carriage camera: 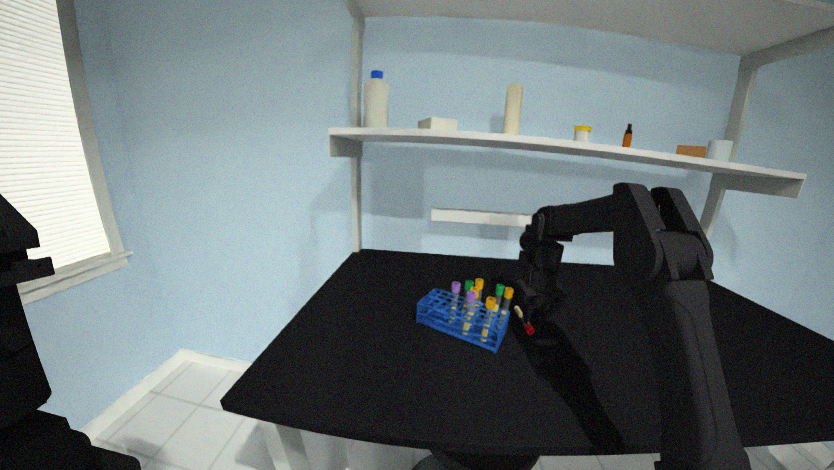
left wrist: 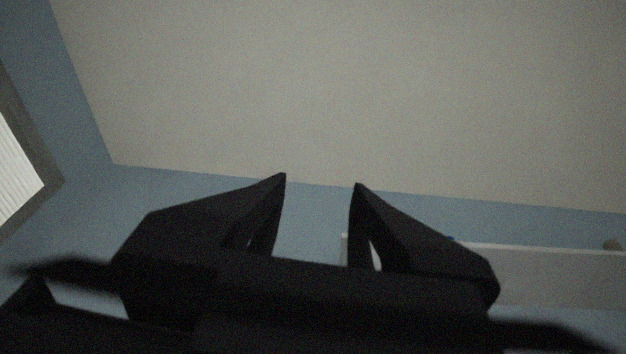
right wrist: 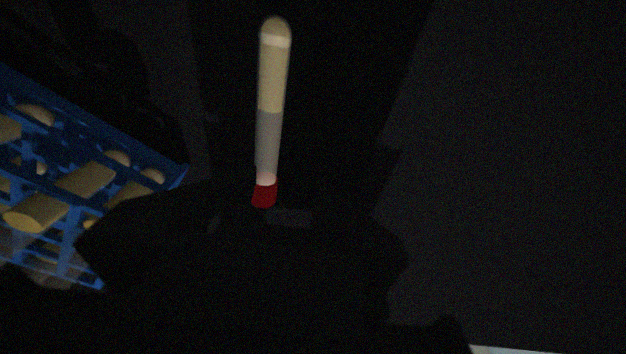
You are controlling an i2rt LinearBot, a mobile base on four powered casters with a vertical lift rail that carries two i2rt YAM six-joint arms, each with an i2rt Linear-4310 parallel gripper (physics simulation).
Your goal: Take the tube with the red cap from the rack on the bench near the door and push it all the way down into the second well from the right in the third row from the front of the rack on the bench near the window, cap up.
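Places are measured from the left arm's base along level axes (x down, y right, z back), in centimetres.
Pixels of known places: left gripper, fingertip midpoint: (left wrist: 318,190); right gripper, fingertip midpoint: (carriage camera: 533,322) (right wrist: 286,178).
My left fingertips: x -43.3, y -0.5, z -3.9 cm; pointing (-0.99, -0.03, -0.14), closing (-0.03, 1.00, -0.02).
Note:
Behind a point stands the place of what it marks.
The red-capped tube (carriage camera: 524,321) (right wrist: 270,115) {y 60.2, x -4.8, z -47.4 cm} lies on its side on the black bench, just right of the rack, its cap toward the front edge in the carriage view. My right gripper (carriage camera: 534,312) {y 61.5, x -4.8, z -43.3 cm} (right wrist: 286,178) {y 61.5, x -4.8, z -43.3 cm} is open and low over the tube, with the cap end near its dark fingers; nothing is gripped. The blue rack (carriage camera: 456,333) (right wrist: 67,240) stands upright and holds several tubes with purple, green and orange caps. Its third-row target well cannot be made out clearly. My left gripper (left wrist: 318,190) {y -0.5, x -43.3, z -3.9 cm} is open and empty, raised away from the bench and facing wall and ceiling.
The black bench (carriage camera: 350,385) {y 21.4, x -3.2, z -25.3 cm} carries the rack and tube. A white shelf (carriage camera: 478,140) {y 47.8, x -47.0, z -64.6 cm} with a bottle (carriage camera: 376,103) {y 18.9, x -56.6, z -71.1 cm}, boxes and jars hangs behind. A window (carriage camera: 49,145) {y -122.0, x -48.1, z -75.4 cm} is at the far left. The right forearm crosses the bench's right side. A dark round object (carriage camera: 484,460) {y 49.7, x 22.2, z -26.4 cm} is under the front edge.

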